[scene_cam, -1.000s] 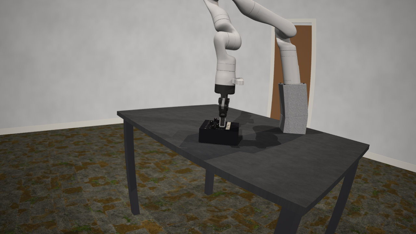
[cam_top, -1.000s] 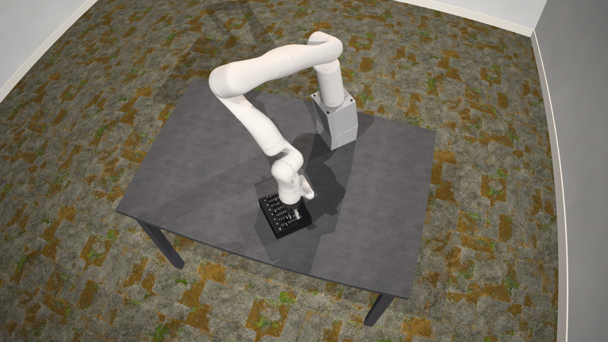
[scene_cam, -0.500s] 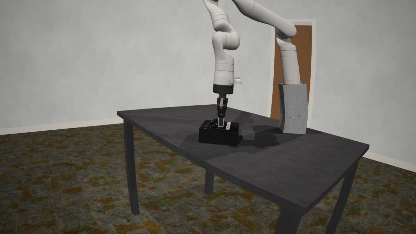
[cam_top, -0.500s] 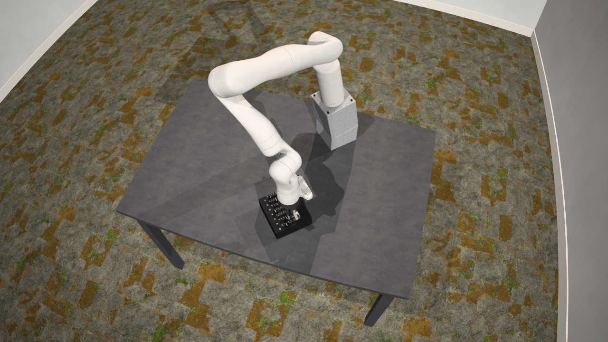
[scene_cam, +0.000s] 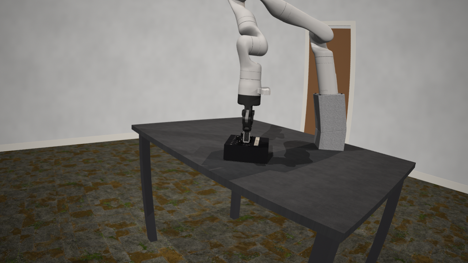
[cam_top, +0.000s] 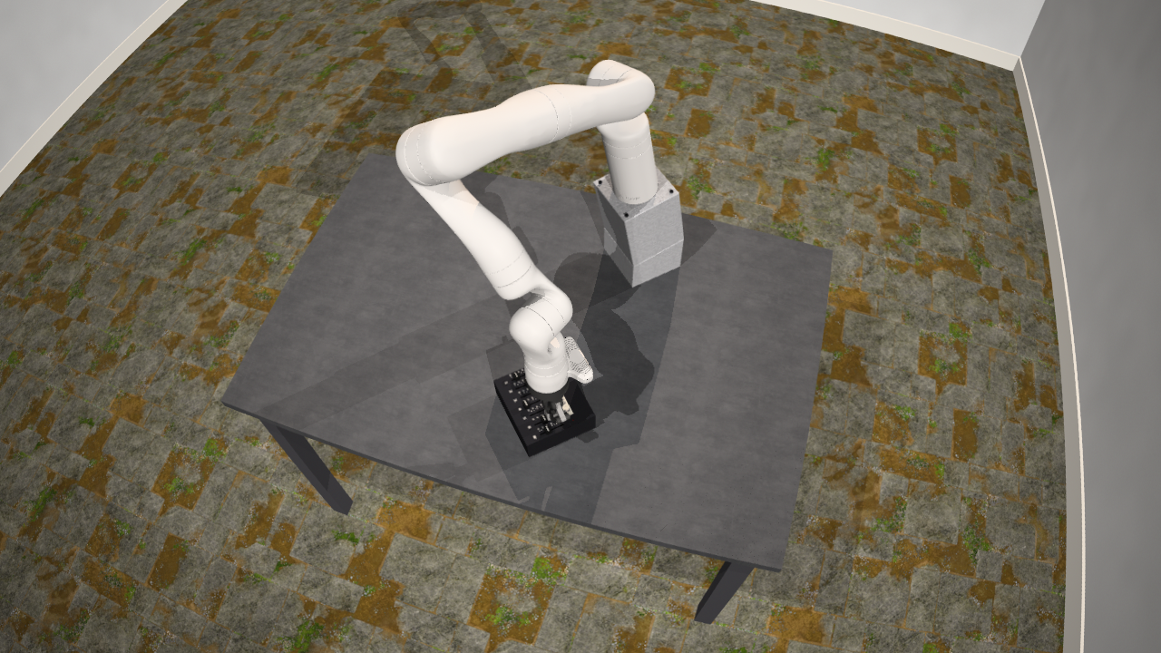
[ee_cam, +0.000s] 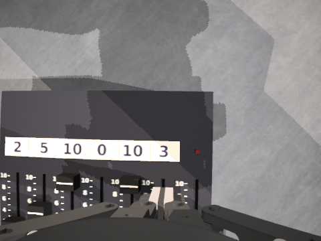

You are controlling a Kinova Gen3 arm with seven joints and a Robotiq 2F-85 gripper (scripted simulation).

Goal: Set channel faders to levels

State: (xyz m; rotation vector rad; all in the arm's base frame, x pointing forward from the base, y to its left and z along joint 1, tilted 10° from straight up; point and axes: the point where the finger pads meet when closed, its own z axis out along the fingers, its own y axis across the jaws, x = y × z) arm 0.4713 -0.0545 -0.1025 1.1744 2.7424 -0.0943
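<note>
Right now my hand is 3 cm short of the master fader and 1 cm above it.
</note>
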